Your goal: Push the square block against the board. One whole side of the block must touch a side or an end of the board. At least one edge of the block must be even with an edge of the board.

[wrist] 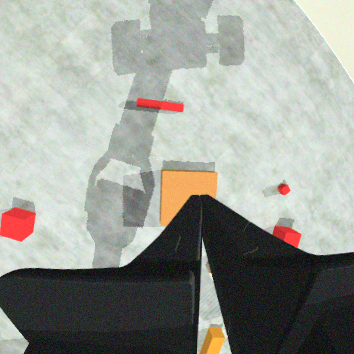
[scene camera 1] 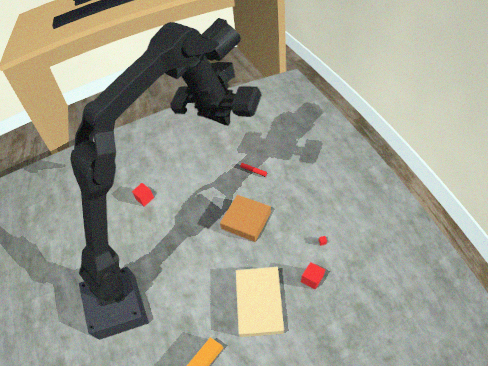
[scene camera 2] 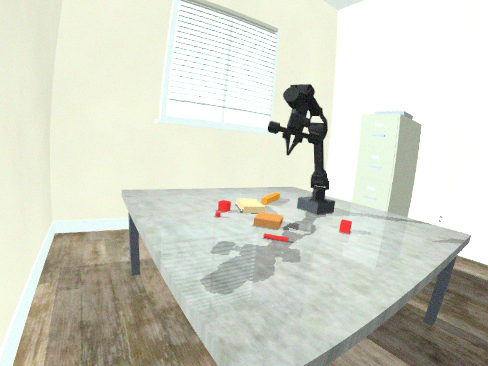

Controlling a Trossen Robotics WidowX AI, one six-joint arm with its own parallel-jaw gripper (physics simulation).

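Places are measured from the arm's base along level axes (x ahead, y left, z up), in centimetres.
Pixels of known places: gripper, fingertip midpoint: (wrist: 198, 202) (scene camera 1: 228, 123) (scene camera 2: 287, 155); arm's base at its link origin: (scene camera 1: 110, 291) (scene camera 2: 318, 200).
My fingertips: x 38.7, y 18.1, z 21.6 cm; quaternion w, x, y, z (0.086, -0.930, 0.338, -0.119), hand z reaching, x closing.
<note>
For each thing: its middle in the pictures, then the offset to it from my fingertips.
- orange-brown at the middle of its body: (wrist: 187, 197) (scene camera 1: 245, 217) (scene camera 2: 268, 220) dz -25.8, dx -0.7, dy -7.7 cm
- rectangular at the middle of its body: (scene camera 1: 259, 301) (scene camera 2: 249, 205) dz -25.8, dx -5.9, dy -30.7 cm
- red rod at the middle of its body: (wrist: 159, 104) (scene camera 1: 253, 169) (scene camera 2: 275, 237) dz -26.5, dx +7.1, dy +7.5 cm
- orange bar at the middle of its body: (scene camera 2: 271, 198) dz -25.7, dx -27.3, dy -42.9 cm
The square block, flat and orange-brown (scene camera 1: 246, 217) (scene camera 2: 268, 220) (wrist: 186, 192), lies on the table between the red rod and the board. The board, cream and rectangular (scene camera 1: 260, 301) (scene camera 2: 250, 205), lies flat, apart from the block, with a strip of table between them. The block is turned relative to the board in the first scene view. In the wrist view the fingers hide nearly all of the board. My gripper (scene camera 1: 228, 122) (scene camera 2: 288, 153) (wrist: 198, 202) is shut and empty, high above the table. Its fingertips cover part of the block in the wrist view.
A red rod (scene camera 1: 254, 169) (scene camera 2: 276, 237) (wrist: 160, 105) lies beyond the block. One red cube (scene camera 1: 143, 194) (scene camera 2: 345, 226) (wrist: 18, 224) is off to one side. Another red cube (scene camera 1: 313, 275) (scene camera 2: 224, 205) and a tiny one (scene camera 1: 323, 240) (scene camera 2: 217, 214) are near the board, as is an orange bar (scene camera 1: 206, 353) (scene camera 2: 270, 198).
</note>
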